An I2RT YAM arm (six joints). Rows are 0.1 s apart.
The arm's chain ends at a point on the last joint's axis. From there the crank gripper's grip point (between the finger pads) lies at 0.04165 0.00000 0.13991 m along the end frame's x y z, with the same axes.
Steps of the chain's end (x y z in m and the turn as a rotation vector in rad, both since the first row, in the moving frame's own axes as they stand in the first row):
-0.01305 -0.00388 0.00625 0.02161 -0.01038 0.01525
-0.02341 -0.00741 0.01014 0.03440 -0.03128 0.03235
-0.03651 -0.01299 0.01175 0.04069 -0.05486 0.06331
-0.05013 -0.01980 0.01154 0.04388 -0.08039 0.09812
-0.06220 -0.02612 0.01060 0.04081 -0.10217 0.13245
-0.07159 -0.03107 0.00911 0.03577 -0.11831 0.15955
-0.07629 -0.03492 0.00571 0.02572 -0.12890 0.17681
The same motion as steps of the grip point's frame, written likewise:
-0.01449 -0.00628 0.00665 0.02161 -0.01038 0.01525
-0.02775 -0.01097 0.01131 0.03440 -0.03128 0.03235
-0.04414 -0.01633 0.01376 0.04069 -0.05486 0.06331
-0.06138 -0.02247 0.01438 0.04388 -0.08039 0.09812
-0.07663 -0.02734 0.01410 0.04081 -0.10217 0.13245
-0.08845 -0.03084 0.01306 0.03577 -0.11831 0.15955
-0.09486 -0.03284 0.00993 0.02572 -0.12890 0.17681

